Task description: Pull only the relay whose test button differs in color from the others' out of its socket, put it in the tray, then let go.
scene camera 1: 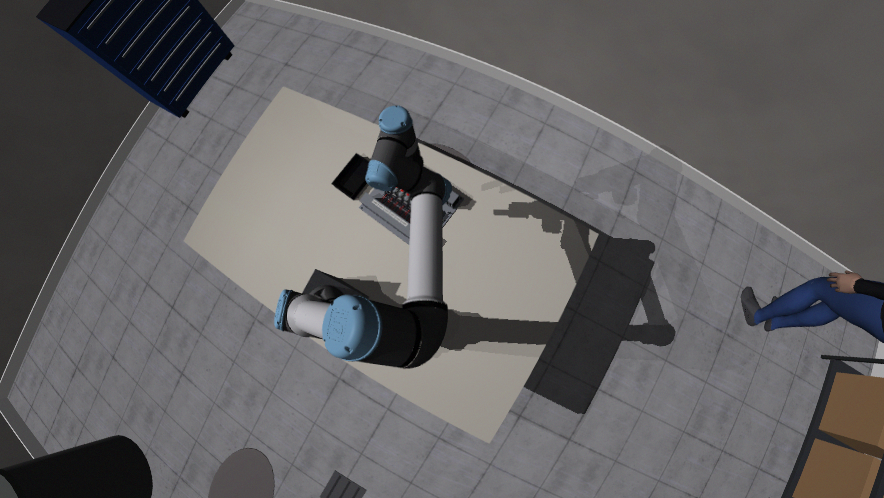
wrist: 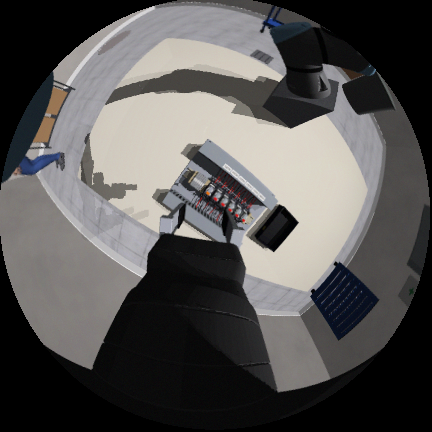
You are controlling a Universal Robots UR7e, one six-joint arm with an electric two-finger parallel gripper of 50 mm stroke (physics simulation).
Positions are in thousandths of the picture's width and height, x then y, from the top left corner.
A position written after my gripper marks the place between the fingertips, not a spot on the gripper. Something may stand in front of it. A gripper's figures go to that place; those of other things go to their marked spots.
My gripper (wrist: 471, 494): 18 cm from the lens. A grey socket panel (wrist: 462, 378): 45 cm from the lens.
